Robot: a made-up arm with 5 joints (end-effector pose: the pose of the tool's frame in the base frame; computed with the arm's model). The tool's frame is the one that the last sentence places.
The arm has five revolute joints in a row. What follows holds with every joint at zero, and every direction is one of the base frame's.
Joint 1 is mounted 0.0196 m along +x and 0.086 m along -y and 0.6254 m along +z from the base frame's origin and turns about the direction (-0.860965, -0.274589, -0.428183), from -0.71 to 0.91 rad.
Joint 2 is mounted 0.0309 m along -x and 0.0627 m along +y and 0.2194 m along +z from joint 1 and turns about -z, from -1.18 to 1.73 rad.
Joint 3 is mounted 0.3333 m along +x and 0.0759 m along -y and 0.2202 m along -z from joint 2 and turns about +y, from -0.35 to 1.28 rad.
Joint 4 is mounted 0.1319 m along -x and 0.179 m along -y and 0.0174 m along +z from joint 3 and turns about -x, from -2.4 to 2.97 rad.
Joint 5 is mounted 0.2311 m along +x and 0.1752 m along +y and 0.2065 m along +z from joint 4 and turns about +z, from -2.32 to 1.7 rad.
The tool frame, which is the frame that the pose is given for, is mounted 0.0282 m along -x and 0.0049 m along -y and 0.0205 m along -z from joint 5; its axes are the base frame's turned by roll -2.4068, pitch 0.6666 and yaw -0.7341 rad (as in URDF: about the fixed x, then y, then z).
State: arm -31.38 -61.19 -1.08 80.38 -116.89
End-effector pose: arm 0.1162 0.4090 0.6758 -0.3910 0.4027 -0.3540 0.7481
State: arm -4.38 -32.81 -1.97 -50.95 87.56
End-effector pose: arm 0.5183 -0.0495 0.8686 -0.5269 -0.5946 0.3960 0.4605
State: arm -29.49 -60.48 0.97 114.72 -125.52
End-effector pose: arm 0.2324 0.4141 0.5357 -0.2611 0.2059 -0.5585 0.7599
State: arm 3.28 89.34 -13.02 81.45 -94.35
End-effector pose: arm -0.0546 -0.4905 0.5127 -0.1252 -0.5846 0.7086 0.3748
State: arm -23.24 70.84 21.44 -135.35 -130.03
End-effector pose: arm -0.2773 -0.6458 0.4516 0.7828 0.2384 0.5595 0.1319
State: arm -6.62 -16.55 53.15 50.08 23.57
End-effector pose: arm 0.3552 0.1000 0.5796 0.8257 -0.1320 -0.5069 0.2095
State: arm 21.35 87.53 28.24 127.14 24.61
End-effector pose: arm -0.2212 -0.3552 0.4524 0.3008 -0.7564 -0.4079 0.4135
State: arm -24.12 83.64 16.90 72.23 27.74
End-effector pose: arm 0.0382 -0.3533 0.4210 0.5179 -0.7015 -0.4881 0.0385
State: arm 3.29 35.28 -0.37 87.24 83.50
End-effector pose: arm 0.3037 -0.3377 0.5218 0.6881 -0.3871 -0.5344 0.3017
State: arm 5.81 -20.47 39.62 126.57 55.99
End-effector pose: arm 0.3089 -0.1440 0.4163 0.5511 0.0007 -0.2389 0.7995
